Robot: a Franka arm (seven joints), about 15 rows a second.
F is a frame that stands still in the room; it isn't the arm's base.
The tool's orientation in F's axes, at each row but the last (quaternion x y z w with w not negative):
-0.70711 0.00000 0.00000 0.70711
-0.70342 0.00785 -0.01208 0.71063
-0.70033 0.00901 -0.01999 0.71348
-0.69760 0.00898 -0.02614 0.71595
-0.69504 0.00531 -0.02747 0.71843
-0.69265 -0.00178 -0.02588 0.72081
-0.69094 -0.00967 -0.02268 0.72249
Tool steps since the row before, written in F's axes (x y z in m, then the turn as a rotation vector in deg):
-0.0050 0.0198 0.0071 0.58 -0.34 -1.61
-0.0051 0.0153 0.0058 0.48 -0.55 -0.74
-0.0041 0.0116 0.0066 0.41 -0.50 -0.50
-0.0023 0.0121 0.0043 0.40 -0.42 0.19
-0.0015 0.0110 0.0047 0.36 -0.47 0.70
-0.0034 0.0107 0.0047 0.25 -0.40 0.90
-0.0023 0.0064 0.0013 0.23 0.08 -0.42
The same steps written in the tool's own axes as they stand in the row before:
-0.0050 -0.0071 0.0198 0.58 1.61 -0.34
-0.0055 -0.0057 0.0152 0.49 0.74 -0.54
-0.0045 -0.0065 0.0115 0.42 0.50 -0.49
-0.0028 -0.0040 0.0121 0.42 -0.19 -0.39
-0.0019 -0.0044 0.0111 0.40 -0.70 -0.43
-0.0036 -0.0044 0.0108 0.30 -0.90 -0.35
-0.0024 -0.0011 0.0064 0.21 0.43 0.06

